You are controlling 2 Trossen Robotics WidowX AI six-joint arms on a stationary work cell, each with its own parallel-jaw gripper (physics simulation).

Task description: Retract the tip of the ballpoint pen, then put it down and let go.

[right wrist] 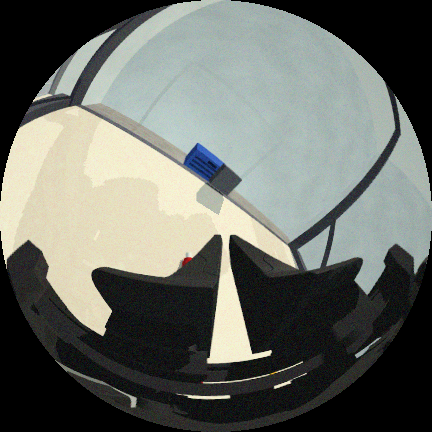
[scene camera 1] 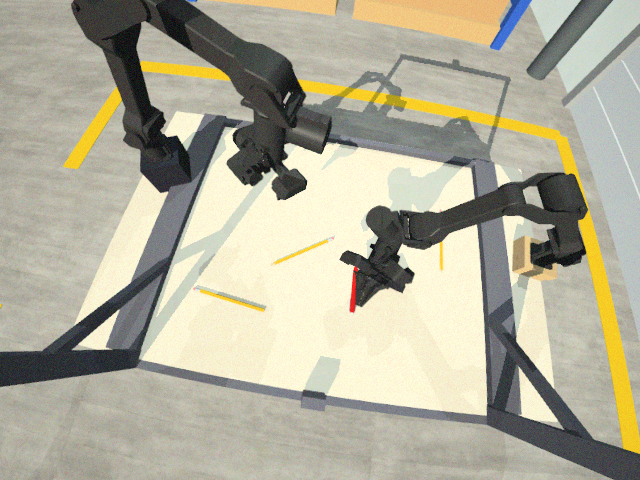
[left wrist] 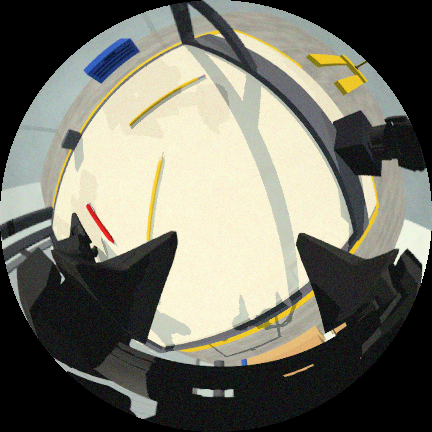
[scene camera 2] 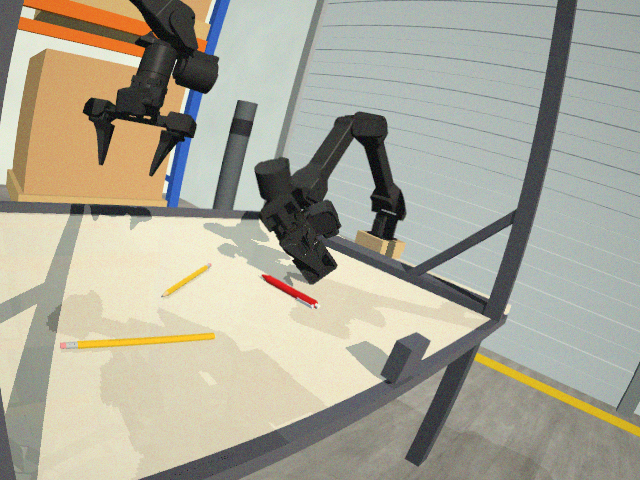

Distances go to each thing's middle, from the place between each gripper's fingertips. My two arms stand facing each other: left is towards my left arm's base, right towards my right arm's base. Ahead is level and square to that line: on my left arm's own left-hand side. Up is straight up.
The small dark block (scene camera 2: 407,353) is 220 mm behind my right hand, 50 mm to the left of it and 30 mm below it. Also, from my right hand: tan block (scene camera 1: 521,264) (250 mm ahead, 480 mm to the right, 30 mm below).
Now: left hand 420 mm past the small dark block, 220 mm to the left of it and 120 mm above it. From my left hand the other things lie so: tan block (750 mm to the right, 130 mm below, 50 mm ahead).
